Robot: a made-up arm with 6 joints.
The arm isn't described. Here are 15 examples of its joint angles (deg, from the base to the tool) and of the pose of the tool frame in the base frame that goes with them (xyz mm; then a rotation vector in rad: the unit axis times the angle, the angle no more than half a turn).
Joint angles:
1: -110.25 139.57 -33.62 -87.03 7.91 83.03
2: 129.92 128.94 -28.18 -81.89 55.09 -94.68
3: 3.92 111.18 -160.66 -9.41 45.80 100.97
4: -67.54 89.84 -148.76 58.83 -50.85 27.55
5: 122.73 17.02 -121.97 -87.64 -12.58 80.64
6: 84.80 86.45 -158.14 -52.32 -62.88 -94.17
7: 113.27 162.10 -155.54 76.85 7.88 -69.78
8: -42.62 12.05 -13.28 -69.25 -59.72 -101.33
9: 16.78 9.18 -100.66 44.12 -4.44 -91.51
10: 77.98 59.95 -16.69 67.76 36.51 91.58
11: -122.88 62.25 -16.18 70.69 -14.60 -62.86
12: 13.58 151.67 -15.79 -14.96 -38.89 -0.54
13: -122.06 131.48 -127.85 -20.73 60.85 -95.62
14: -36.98 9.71 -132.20 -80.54 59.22 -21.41
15: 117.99 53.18 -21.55 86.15 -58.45 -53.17
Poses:
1: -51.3 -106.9 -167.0 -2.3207 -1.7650 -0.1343
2: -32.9 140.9 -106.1 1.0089 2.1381 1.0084
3: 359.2 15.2 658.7 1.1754 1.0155 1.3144
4: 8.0 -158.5 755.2 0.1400 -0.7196 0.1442
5: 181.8 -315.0 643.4 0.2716 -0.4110 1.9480
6: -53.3 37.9 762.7 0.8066 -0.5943 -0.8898
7: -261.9 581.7 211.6 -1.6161 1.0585 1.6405
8: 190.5 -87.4 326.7 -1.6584 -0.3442 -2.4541
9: -265.9 -84.6 649.4 0.1369 -0.1156 -0.5298
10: 11.5 266.6 95.6 -1.2656 -1.9688 -0.3705
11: -170.3 -228.4 92.1 2.3730 0.9316 -1.2573
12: -27.2 6.8 -140.2 0.6827 -3.0015 -0.2502
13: -313.8 -454.2 266.7 -0.4767 -2.5437 0.5138
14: -402.2 217.7 524.4 1.2345 0.1911 -1.8354
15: -69.1 275.1 189.2 -0.7219 1.6943 0.8783
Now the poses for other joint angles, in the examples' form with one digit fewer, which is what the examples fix.
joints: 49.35 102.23 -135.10 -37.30 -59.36 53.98
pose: 184 279 663 -0.587 -0.108 1.389
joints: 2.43 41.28 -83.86 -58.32 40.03 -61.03
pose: 149 -38 625 -0.813 1.264 -1.948
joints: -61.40 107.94 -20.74 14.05 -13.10 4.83
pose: 90 -174 -84 1.820 2.150 -0.259
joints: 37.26 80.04 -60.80 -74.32 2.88 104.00
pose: 340 254 283 -0.090 1.902 0.767
